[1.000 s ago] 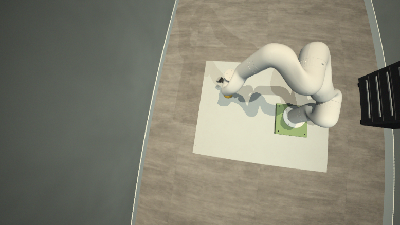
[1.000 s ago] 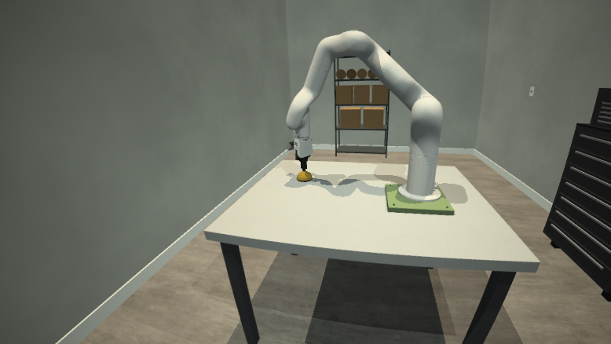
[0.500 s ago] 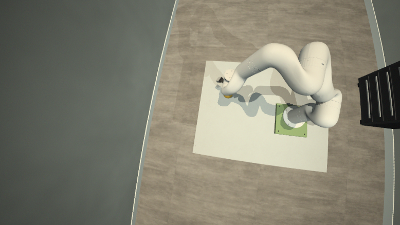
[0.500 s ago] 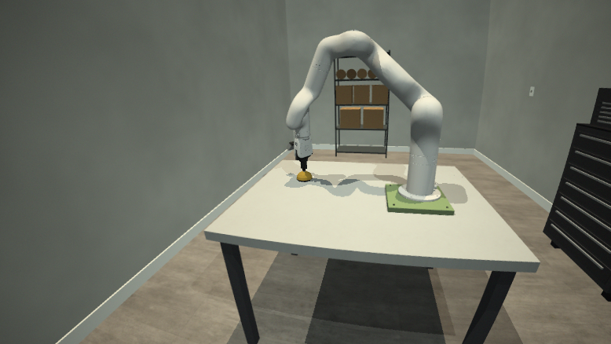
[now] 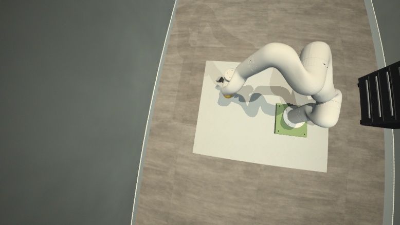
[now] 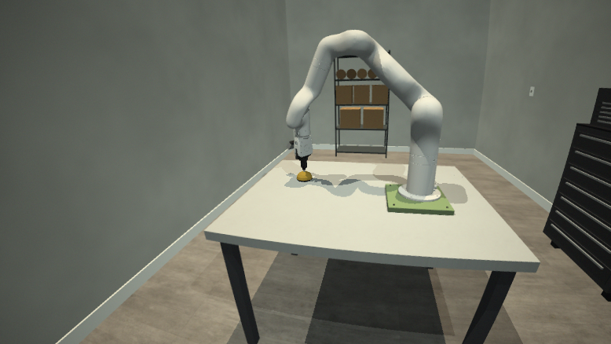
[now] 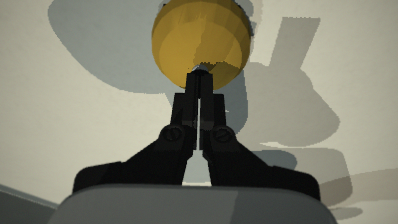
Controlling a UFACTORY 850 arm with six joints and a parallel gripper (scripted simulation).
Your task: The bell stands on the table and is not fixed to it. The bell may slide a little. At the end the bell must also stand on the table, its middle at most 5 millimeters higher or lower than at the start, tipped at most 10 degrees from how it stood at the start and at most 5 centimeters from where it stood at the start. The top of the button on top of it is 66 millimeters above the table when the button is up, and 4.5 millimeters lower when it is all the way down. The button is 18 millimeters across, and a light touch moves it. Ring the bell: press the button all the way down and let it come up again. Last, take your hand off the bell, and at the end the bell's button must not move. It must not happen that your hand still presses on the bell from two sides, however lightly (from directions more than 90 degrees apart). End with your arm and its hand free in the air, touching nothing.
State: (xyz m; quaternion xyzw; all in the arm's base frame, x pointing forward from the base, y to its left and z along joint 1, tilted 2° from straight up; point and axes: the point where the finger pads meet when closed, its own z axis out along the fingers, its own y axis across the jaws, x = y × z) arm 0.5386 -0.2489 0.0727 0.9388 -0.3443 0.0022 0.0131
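The button lies 30 mm below my hand. The rest, counted from my hand: bell (50 mm below).
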